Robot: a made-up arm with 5 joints.
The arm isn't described. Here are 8 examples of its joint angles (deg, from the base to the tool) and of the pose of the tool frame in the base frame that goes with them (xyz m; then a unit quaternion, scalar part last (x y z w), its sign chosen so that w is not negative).
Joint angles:
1: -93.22 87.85 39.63 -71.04 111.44
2: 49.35 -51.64 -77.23 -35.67 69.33
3: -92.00 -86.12 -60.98 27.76 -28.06
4: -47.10 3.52 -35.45 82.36 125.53
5: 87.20 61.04 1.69 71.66 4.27
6: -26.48 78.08 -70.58 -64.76 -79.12
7: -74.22 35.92 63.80 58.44 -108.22
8: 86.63 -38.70 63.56 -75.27 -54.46
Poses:
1: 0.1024 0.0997 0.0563 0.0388 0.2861 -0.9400 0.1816
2: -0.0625 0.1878 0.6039 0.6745 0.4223 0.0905 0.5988
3: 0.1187 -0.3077 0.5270 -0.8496 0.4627 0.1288 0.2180
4: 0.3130 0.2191 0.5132 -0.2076 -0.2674 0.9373 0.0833
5: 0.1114 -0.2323 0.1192 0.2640 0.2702 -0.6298 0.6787
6: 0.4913 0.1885 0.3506 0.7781 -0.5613 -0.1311 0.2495
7: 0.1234 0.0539 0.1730 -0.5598 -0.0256 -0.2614 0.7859
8: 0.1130 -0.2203 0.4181 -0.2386 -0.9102 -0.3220 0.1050
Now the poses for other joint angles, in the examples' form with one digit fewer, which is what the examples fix.
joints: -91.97 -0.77 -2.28 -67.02 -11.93
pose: 0.097 0.307 0.539 0.790 -0.588 0.108 0.135
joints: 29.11 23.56 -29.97 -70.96 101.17
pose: 0.408 -0.174 0.528 -0.891 -0.440 0.063 0.091
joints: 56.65 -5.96 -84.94 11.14 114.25
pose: 0.135 -0.055 0.735 -0.991 -0.103 0.041 0.079
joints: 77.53 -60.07 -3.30 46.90 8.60
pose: 0.120 -0.093 0.624 -0.533 -0.598 -0.351 0.485
